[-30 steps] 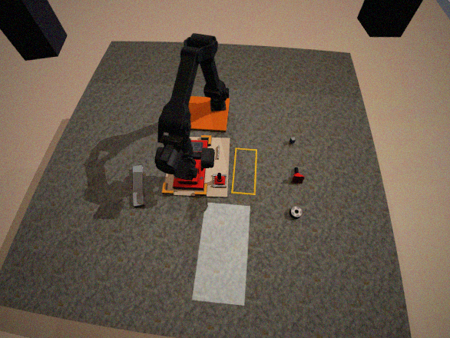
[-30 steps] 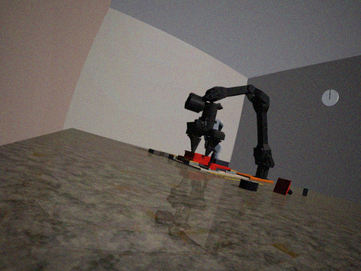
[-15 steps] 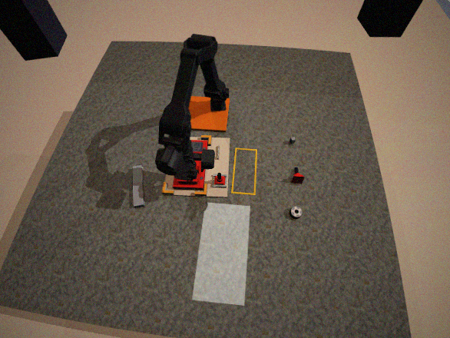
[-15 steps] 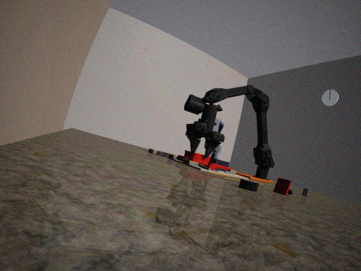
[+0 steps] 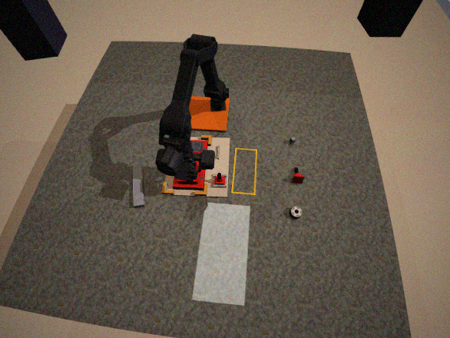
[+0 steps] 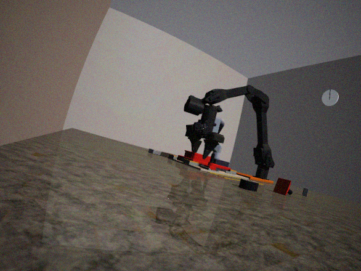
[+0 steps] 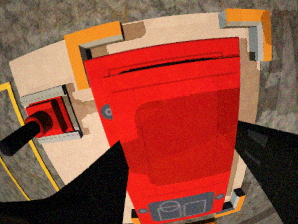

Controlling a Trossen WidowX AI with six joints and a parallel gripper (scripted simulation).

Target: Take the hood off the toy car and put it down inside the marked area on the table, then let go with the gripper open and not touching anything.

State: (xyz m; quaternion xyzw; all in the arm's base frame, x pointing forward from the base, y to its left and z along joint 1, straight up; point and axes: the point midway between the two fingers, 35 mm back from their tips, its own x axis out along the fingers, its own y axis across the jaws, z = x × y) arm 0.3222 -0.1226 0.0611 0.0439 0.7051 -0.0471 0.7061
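The grey mount is 30 mm ahead of my gripper tip and 100 mm to the left of it. From my gripper tip the other things lie so: grey bar (30 mm ahead, 190 mm to the right, 30 mm below).
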